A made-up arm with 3 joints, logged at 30 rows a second.
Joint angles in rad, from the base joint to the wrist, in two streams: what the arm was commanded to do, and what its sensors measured. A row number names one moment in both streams.
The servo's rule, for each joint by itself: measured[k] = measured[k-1] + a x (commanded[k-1-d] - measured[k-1]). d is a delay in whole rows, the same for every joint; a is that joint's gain. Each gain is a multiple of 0.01, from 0.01 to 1. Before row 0 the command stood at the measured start. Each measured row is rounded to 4 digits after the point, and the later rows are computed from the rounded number. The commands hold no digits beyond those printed.
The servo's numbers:
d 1
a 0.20 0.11 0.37
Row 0, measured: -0.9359 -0.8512 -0.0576
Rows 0 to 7, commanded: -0.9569 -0.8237 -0.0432; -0.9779 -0.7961 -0.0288; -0.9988 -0.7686 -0.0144; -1.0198 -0.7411 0.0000; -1.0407 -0.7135 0.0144; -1.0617 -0.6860 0.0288; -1.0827 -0.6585 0.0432; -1.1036 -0.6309 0.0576
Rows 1 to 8, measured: -0.9359 -0.8512 -0.0576; -0.9401 -0.8482 -0.0523; -0.9477 -0.8425 -0.0436; -0.9579 -0.8344 -0.0328; -0.9703 -0.8241 -0.0207; -0.9844 -0.8119 -0.0077; -0.9999 -0.7981 0.0058; -1.0165 -0.7827 0.0196
